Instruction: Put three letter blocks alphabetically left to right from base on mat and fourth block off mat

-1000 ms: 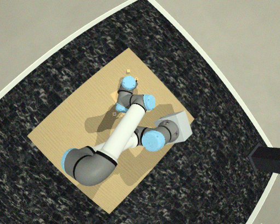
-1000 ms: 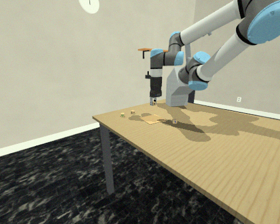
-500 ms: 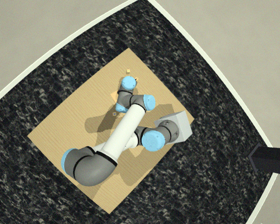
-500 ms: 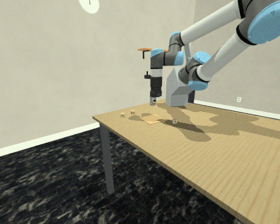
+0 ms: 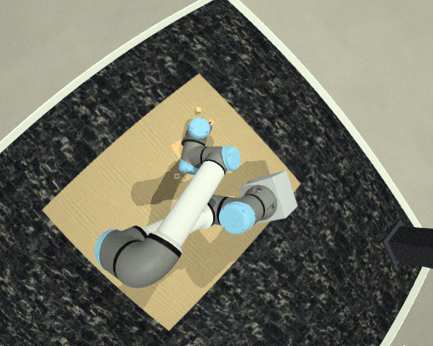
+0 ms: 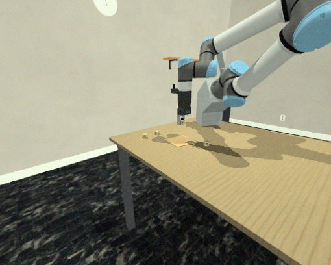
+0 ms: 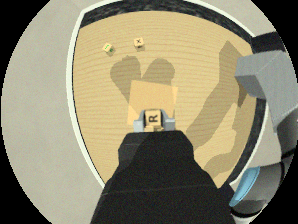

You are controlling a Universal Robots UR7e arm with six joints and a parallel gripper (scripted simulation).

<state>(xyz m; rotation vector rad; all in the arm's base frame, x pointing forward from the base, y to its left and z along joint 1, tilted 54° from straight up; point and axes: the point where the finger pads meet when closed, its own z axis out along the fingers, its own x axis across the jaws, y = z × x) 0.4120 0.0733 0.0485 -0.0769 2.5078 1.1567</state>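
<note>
Now: the mat 12 cm below my hand.
</note>
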